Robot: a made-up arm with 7 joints. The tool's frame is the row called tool. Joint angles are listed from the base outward. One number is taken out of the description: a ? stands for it. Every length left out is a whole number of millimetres.
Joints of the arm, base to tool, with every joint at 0 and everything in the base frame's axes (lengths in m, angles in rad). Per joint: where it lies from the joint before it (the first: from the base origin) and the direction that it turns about. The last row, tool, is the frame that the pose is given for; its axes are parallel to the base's.
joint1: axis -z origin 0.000 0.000 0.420
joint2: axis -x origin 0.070 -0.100 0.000
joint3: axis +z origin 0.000 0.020 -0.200
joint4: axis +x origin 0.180 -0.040 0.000
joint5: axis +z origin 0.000 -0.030 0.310
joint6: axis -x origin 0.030 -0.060 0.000
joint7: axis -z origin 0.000 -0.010 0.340
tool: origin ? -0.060 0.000
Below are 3 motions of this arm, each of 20 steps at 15 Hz.
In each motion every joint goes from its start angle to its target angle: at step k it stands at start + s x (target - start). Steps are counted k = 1, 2, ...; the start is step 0. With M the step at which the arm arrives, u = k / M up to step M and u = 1 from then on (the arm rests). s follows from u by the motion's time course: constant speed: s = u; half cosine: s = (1 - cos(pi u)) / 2; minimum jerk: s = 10 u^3 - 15 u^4 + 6 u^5.
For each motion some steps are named. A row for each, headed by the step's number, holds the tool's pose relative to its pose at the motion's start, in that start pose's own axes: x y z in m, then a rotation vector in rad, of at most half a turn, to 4 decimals.
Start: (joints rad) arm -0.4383 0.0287 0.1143 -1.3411 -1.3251 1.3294 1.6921
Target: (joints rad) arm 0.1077 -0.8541 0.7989 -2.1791 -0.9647 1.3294 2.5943
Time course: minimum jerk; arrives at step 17
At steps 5, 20:
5: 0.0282 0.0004 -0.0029 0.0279 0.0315 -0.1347
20: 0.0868 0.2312 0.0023 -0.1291 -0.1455 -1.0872

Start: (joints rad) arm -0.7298 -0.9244 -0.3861 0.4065 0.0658 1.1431 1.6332
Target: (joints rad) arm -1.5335 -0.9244 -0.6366 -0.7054 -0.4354 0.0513 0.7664
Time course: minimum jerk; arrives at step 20
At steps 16, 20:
16: -0.4590 0.0450 0.1807 -0.3877 -0.2463 0.9047
20: -0.4896 0.0213 0.1789 -0.3814 -0.2657 0.9591

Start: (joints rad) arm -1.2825 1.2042 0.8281 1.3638 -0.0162 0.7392 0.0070
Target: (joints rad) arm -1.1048 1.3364 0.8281 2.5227 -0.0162 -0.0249 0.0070
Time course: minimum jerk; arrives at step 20
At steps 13, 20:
13: -0.1362 -0.3100 -0.6949 1.4952 0.0164 -0.1769
20: -0.1972 -0.2079 -0.9272 1.9528 -0.0321 -0.2415

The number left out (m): -0.060
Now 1 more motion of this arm.
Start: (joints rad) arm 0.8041 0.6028 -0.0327 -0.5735 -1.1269 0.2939 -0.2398
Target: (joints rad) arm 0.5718 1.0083 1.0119 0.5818 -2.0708 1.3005 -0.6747
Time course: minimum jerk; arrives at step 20
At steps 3, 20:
3: 0.0046 -0.0061 -0.0003 0.0024 0.0086 0.0152
20: 0.1873 0.4164 -0.0698 -0.8775 0.6349 0.9837

